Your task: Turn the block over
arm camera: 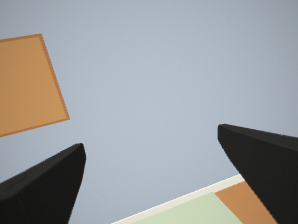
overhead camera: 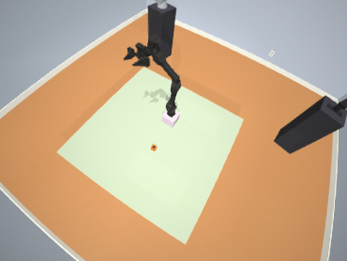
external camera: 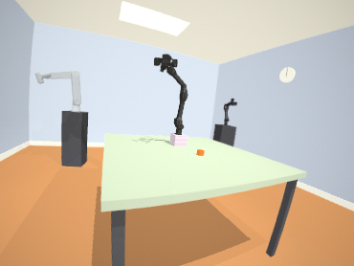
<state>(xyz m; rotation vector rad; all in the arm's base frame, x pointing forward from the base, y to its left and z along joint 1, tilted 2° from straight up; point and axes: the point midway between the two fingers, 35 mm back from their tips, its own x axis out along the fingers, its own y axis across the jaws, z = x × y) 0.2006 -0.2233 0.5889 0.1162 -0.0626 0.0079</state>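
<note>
The orange block is 9 cm ahead of my gripper tip, 31 cm to the left of it and 66 cm below it.
</note>
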